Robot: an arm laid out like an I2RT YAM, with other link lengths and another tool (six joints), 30 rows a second.
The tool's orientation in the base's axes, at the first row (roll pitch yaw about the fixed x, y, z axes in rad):
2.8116 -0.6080 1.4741
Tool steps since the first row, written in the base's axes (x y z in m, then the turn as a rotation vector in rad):
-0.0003 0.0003 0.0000 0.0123 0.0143 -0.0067
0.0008 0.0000 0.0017 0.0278 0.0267 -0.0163
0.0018 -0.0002 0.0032 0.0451 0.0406 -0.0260
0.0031 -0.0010 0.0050 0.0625 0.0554 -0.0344
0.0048 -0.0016 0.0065 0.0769 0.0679 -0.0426
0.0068 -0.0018 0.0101 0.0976 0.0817 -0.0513
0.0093 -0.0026 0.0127 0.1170 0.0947 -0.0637
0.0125 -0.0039 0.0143 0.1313 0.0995 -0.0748
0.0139 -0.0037 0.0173 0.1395 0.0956 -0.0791
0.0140 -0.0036 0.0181 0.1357 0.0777 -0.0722
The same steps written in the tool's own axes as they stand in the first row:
0.0002 -0.0004 0.0000 0.0088 0.0056 0.0171
0.0010 0.0012 -0.0010 0.0147 0.0140 0.0366
0.0018 0.0026 -0.0019 0.0219 0.0236 0.0577
0.0023 0.0045 -0.0032 0.0306 0.0333 0.0782
0.0028 0.0066 -0.0041 0.0372 0.0410 0.0963
0.0048 0.0095 -0.0062 0.0452 0.0540 0.1178
0.0059 0.0127 -0.0077 0.0503 0.0650 0.1413
0.0060 0.0164 -0.0084 0.0490 0.0740 0.1577
0.0080 0.0185 -0.0101 0.0440 0.0815 0.1621
0.0085 0.0187 -0.0106 0.0330 0.0847 0.1463

